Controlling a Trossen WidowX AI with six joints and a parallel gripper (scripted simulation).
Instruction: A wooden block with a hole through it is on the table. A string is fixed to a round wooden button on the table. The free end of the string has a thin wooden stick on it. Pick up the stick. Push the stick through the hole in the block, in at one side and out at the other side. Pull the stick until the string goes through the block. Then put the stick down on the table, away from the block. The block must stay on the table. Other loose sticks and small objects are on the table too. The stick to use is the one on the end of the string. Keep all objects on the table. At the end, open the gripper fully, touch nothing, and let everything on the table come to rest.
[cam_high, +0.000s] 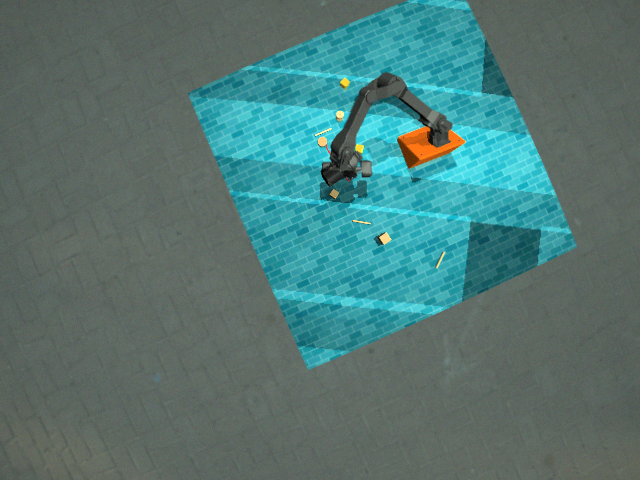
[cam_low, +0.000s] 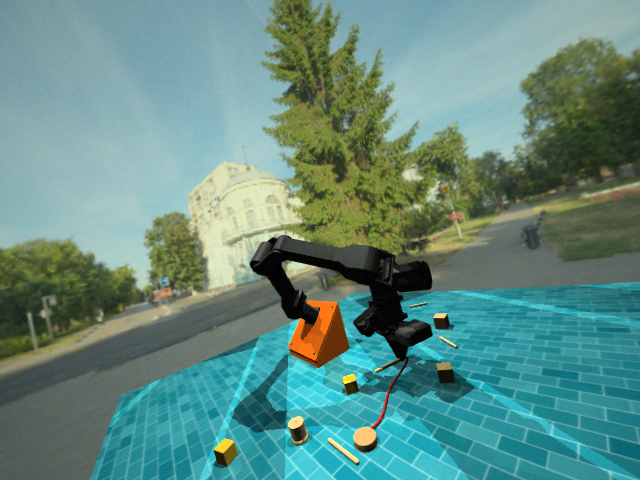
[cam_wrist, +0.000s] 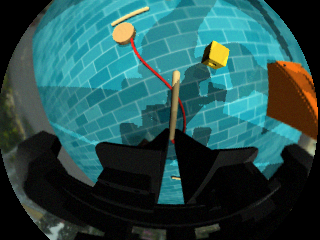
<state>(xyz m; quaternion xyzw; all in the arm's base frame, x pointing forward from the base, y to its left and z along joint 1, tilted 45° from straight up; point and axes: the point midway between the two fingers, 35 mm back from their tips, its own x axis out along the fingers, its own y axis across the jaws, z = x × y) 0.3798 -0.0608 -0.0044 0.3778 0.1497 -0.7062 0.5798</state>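
Now: gripper tip 10 cm past the yellow cube, 8 cm to the left of it and 4 cm above it. Also, from my gripper tip: wooden cylinder 9 cm behind, 24 cm to the right, 4 cm below; stick 1 cm behind, 21 cm to the right, 5 cm below; round wooden button 2 cm ahead, 17 cm to the right, 5 cm below.
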